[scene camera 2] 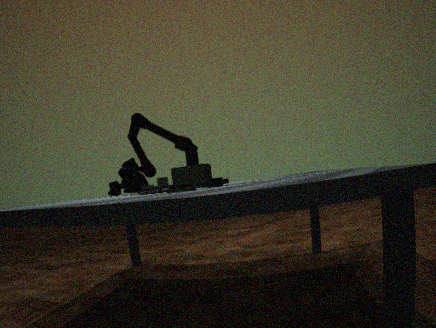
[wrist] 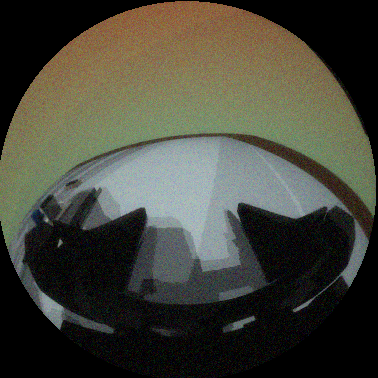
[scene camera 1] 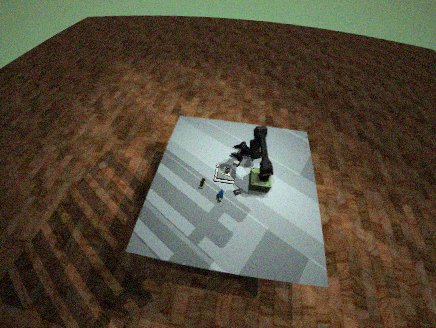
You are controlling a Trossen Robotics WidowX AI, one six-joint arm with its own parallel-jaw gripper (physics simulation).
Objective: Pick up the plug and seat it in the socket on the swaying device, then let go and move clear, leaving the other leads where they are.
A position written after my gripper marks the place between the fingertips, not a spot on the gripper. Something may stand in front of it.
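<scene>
In the wrist view you'd find my gripper point(wrist: 192, 210), which is open and holding nothing, and there's a device with socket point(wrist: 70, 209) in there too.
</scene>
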